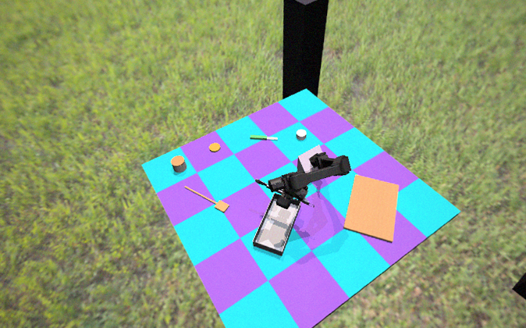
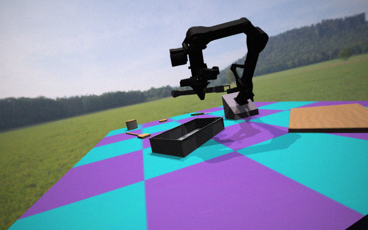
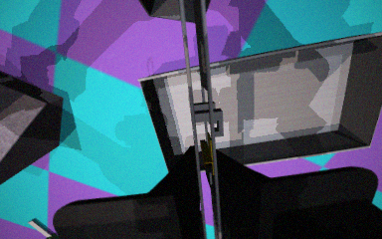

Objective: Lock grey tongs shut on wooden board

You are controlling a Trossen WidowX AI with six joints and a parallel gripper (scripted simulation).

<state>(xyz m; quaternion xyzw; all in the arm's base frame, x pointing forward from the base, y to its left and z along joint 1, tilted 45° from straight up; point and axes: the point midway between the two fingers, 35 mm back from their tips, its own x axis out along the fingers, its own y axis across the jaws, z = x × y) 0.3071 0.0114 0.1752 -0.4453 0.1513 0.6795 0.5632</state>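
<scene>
My gripper tip is 380 mm past the wooden board, 250 mm to the right of it and 140 mm above it. Also, from my gripper tip: orange disc 60 mm ahead, 660 mm to the right, 140 mm below; roasting tin 90 mm ahead, 20 mm to the left, 120 mm below; white disc 440 mm behind, 390 mm to the right, 130 mm below.
</scene>
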